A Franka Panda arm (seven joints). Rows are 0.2 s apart.
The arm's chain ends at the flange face. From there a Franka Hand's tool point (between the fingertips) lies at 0.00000 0.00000 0.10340 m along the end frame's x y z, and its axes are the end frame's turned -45 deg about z.
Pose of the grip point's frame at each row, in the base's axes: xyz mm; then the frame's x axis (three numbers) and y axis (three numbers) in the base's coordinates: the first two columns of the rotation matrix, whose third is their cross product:
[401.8 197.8 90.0 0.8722 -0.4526 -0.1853 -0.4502 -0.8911 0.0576]
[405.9 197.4 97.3 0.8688 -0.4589 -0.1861 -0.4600 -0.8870 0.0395]
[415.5 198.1 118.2 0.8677 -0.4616 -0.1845 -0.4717 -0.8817 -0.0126]
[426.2 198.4 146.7 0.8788 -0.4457 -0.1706 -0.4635 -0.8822 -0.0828]
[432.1 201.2 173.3 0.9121 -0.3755 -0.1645 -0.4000 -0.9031 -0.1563]
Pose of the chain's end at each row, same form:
[421.6 194.4 191.4 0.2984 -0.9501 -0.0903 -0.9351 -0.3101 0.1718]
[424.8 192.1 198.8 0.2891 -0.9517 -0.1037 -0.9396 -0.3027 0.1595]
[431.7 188.0 219.8 0.2800 -0.9499 -0.1394 -0.9471 -0.2971 0.1216]
[437.9 182.7 248.2 0.2937 -0.9390 -0.1792 -0.9491 -0.3087 0.0621]
[441.4 179.7 274.0 0.3621 -0.9041 -0.2268 -0.9278 -0.3731 0.0058]

